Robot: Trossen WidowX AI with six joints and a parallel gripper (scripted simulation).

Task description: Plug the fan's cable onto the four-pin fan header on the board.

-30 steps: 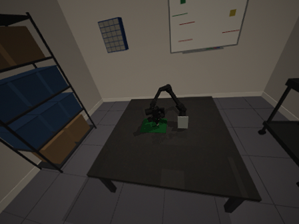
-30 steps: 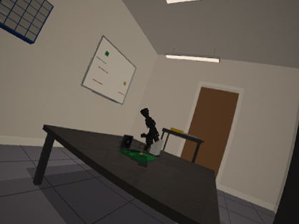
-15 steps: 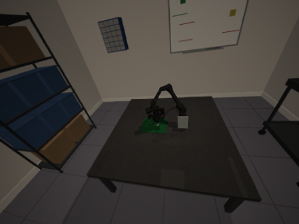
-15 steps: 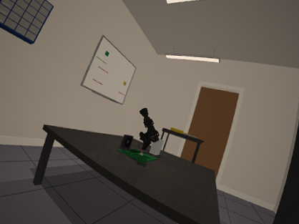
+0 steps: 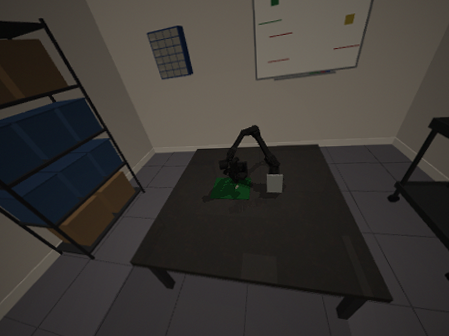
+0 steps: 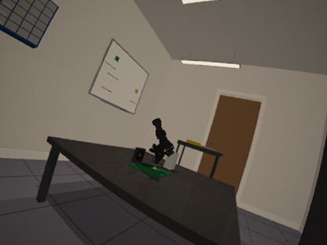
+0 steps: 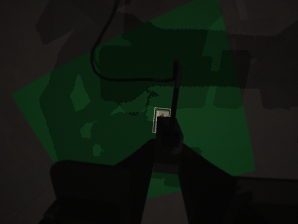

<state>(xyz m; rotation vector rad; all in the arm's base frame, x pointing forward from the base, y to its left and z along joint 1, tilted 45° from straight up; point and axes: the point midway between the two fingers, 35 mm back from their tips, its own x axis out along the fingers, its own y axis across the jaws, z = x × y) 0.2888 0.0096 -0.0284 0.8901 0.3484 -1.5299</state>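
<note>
My gripper tip is 5 cm short of the green board, 1 cm to the right of it and 8 cm above it. The rest, counted from my gripper tip: black plug: 1 cm to the right, 1 cm above; then black fan: 1 cm ahead, 19 cm to the right.
</note>
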